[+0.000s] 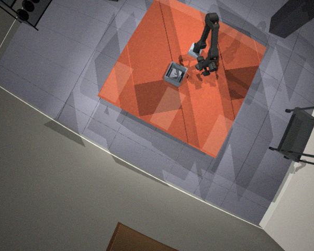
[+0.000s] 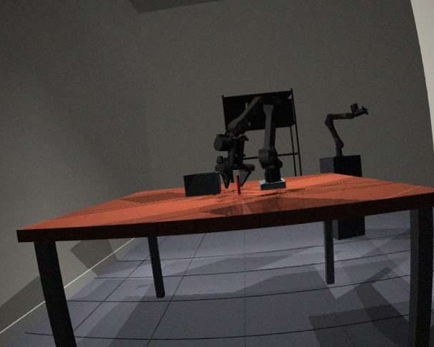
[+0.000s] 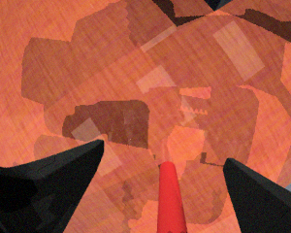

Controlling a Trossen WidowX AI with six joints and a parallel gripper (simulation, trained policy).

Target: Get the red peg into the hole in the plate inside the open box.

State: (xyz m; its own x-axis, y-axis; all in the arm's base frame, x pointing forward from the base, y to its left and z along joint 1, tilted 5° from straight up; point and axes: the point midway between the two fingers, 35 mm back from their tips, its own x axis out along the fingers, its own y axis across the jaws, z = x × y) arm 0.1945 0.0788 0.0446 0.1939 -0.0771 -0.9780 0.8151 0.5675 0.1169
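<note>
Right now my gripper tip is 2 cm past the red peg, 1 cm to the right of it and 1 cm below it. Round my gripper tip: grey plate (11 cm ahead, 21 cm to the right, 2 cm above); grey box (11 cm ahead, 21 cm to the right).
</note>
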